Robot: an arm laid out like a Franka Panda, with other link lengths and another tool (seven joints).
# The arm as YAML. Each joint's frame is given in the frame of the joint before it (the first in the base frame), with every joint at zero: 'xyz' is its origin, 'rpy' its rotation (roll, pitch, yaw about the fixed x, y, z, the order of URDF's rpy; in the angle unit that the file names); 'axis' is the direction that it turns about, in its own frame. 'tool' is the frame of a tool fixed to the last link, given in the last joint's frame.
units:
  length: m
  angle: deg
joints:
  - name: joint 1
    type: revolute
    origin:
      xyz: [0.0, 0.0, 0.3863]
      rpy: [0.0, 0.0, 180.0]
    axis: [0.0, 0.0, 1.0]
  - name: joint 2
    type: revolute
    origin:
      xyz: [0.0, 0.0, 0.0]
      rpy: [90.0, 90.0, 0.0]
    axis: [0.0, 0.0, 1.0]
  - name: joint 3
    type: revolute
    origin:
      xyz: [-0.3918, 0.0, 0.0]
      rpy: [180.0, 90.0, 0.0]
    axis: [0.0, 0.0, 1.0]
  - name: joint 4
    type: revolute
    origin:
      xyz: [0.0, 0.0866, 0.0]
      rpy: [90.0, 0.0, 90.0]
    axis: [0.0, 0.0, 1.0]
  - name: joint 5
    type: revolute
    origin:
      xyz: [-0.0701, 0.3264, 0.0]
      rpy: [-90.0, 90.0, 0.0]
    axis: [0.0, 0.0, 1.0]
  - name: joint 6
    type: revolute
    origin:
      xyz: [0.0, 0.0, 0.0]
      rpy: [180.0, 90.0, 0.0]
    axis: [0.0, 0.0, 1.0]
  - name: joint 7
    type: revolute
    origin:
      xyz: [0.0, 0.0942, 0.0]
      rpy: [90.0, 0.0, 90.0]
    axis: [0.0, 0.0, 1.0]
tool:
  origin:
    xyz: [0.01, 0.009, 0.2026]
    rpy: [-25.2, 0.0, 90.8]
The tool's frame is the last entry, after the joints.
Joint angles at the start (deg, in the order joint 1, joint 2, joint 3, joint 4, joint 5, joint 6, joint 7):
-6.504, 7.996, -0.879, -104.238, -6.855, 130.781, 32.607
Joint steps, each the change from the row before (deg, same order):
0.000, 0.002, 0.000, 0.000, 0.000, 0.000, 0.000
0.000, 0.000, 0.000, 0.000, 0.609, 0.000, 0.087
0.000, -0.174, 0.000, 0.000, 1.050, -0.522, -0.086
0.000, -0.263, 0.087, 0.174, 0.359, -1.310, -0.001
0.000, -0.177, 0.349, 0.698, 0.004, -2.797, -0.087
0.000, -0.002, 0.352, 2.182, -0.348, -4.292, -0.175
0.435, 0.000, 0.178, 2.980, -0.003, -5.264, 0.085
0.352, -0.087, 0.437, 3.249, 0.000, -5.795, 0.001
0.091, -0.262, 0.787, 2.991, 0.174, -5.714, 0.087
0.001, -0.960, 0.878, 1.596, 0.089, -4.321, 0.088
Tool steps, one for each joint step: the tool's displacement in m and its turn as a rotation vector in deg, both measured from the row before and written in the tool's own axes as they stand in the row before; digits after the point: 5 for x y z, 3 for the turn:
0.00000, -0.00001, 0.00002, -0.002, 0.001, 0.000
-0.00073, 0.00051, 0.00035, -0.254, -0.555, 0.275
-0.00024, 0.00251, 0.00020, -0.726, -0.682, 0.354
0.00090, 0.00390, -0.00027, -0.885, 0.134, 0.263
0.00049, 0.00643, 0.00046, -1.639, 1.014, 0.098
0.00025, 0.00593, -0.00661, -1.600, 1.464, 0.095
-0.00204, 0.00932, -0.01013, -1.886, 1.215, 0.270
-0.00201, 0.01279, -0.01139, -2.046, 1.348, 0.099
-0.00134, 0.01594, -0.01039, -2.157, 1.163, 0.067
0.00061, 0.01864, -0.00823, -1.522, 0.934, -0.157

